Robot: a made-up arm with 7 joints. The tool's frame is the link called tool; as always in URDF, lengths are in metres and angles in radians. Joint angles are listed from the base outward. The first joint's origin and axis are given. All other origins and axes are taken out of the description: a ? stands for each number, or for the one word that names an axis. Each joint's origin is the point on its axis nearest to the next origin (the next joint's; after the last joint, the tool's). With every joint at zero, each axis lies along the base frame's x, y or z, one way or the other. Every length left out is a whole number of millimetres.
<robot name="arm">
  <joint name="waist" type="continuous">
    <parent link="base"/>
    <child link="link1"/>
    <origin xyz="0 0 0.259"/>
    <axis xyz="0 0 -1"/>
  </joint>
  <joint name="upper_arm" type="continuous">
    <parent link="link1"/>
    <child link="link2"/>
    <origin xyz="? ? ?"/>
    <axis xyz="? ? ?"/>
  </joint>
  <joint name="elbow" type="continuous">
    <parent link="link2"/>
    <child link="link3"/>
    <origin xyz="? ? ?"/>
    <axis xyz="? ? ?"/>
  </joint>
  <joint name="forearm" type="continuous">
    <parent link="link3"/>
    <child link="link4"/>
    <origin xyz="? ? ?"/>
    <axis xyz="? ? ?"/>
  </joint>
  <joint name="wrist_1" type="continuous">
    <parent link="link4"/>
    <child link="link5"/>
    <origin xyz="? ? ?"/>
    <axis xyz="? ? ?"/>
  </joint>
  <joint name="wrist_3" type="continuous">
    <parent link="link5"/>
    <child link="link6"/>
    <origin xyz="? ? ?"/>
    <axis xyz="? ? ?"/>
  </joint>
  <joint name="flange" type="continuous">
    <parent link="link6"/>
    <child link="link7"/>
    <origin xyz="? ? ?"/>
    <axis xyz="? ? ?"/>
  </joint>
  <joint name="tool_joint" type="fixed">
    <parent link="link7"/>
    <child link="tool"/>
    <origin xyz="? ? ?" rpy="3.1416 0 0"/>
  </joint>
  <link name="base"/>
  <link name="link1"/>
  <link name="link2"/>
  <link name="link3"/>
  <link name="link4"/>
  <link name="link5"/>
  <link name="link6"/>
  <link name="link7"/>
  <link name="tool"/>
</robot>
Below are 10 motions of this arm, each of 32 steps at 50 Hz.
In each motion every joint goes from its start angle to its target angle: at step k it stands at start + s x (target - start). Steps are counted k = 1, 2, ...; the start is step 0. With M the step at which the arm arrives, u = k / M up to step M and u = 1 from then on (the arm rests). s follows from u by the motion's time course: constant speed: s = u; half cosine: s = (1 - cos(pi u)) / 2; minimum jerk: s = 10 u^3 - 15 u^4 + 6 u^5.
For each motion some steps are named. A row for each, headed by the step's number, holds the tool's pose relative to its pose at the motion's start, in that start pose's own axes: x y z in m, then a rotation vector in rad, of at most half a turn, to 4 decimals.
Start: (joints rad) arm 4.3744 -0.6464 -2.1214 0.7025 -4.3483 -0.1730 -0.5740
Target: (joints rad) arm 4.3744 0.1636 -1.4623 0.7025 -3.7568 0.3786 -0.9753
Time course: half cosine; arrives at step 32
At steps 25, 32:
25: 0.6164 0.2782 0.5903 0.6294 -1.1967 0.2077
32: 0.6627 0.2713 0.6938 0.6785 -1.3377 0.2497

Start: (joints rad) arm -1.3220 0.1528 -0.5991 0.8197 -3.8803 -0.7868 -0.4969
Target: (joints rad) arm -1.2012 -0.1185 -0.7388 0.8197 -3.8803 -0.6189 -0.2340
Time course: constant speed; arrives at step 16
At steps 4, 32:
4: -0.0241 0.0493 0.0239 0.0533 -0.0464 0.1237
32: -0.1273 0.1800 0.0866 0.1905 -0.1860 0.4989

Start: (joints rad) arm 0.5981 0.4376 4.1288 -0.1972 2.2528 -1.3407 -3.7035
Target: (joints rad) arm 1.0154 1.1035 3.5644 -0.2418 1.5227 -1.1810 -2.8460
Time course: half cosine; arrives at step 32
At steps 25, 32:
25: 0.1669 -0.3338 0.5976 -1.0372 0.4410 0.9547
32: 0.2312 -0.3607 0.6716 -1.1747 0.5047 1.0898

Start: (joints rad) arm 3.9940 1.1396 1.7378 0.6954 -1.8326 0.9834 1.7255
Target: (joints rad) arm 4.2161 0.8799 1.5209 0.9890 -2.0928 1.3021 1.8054
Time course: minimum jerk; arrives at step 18
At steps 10, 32:
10: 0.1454 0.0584 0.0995 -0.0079 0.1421 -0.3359
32: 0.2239 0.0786 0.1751 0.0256 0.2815 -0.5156

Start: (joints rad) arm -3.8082 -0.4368 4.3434 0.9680 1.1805 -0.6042 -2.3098
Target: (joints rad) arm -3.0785 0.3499 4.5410 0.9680 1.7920 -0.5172 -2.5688
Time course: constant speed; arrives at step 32
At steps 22, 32:
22: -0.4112 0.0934 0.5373 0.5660 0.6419 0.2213
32: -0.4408 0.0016 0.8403 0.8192 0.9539 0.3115

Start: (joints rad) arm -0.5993 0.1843 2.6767 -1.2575 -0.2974 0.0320 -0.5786
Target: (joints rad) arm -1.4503 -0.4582 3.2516 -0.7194 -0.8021 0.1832 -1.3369
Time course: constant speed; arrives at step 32
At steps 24, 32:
24: 0.2190 0.4164 0.4226 0.9854 -0.0556 -0.9732
32: 0.3546 0.4002 0.6112 1.3301 0.0597 -1.3682

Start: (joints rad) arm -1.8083 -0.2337 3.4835 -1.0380 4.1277 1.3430 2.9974
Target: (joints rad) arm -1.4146 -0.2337 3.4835 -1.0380 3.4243 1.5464 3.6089
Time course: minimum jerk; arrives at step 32
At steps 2, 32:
2: -0.0002 0.0000 -0.0001 0.0007 0.0011 0.0007
32: -0.0746 -0.0059 -0.0143 0.4470 0.2765 0.2942

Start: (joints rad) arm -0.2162 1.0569 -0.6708 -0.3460 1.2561 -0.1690 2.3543
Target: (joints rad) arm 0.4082 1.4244 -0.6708 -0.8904 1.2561 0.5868 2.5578
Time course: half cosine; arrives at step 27
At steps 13, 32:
13: 0.0475 -0.3525 0.1015 -0.5799 0.1191 0.3462
32: 0.2189 -0.6351 0.3523 -1.2663 0.1855 0.6018

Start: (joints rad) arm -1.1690 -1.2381 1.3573 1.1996 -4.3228 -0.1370 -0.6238
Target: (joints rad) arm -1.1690 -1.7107 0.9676 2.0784 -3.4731 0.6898 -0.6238
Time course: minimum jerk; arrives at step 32
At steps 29, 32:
29: 0.0622 -0.2439 0.1634 -0.0088 -0.0623 0.4030
32: 0.0613 -0.2447 0.1653 -0.0052 -0.0592 0.4056

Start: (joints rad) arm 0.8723 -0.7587 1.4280 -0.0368 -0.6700 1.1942 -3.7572
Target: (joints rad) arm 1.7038 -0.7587 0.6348 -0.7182 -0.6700 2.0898 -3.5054
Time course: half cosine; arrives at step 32
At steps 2, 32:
2: -0.0016 0.0061 0.0051 0.0040 0.0024 0.0092
32: -0.4145 0.3204 0.4948 0.1578 0.1524 1.1334

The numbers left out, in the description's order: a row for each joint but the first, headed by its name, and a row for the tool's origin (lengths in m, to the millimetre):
upper_arm: xyz 0 -0.014 0, axis 0 1 0
elbow: xyz 0 0 0.491, axis 0 0 -1
forearm: xyz 0 -0.014 0, axis 0 1 0
wrist_1: xyz 0 0 0.405, axis 0 0 -1
wrist_3: xyz 0 -0.001 0, axis 0 1 0
flange: xyz 0 0 0.159, axis 0 0 -1
tool: xyz 0 0 0

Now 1 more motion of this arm.
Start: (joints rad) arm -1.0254 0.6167 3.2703 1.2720 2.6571 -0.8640 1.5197
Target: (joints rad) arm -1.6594 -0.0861 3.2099 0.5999 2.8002 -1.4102 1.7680
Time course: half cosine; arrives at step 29
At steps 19, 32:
19: 0.1147 0.0666 -0.2281 0.5654 -0.3836 0.3267
32: 0.1869 0.1326 -0.2799 0.7356 -0.5505 0.4729

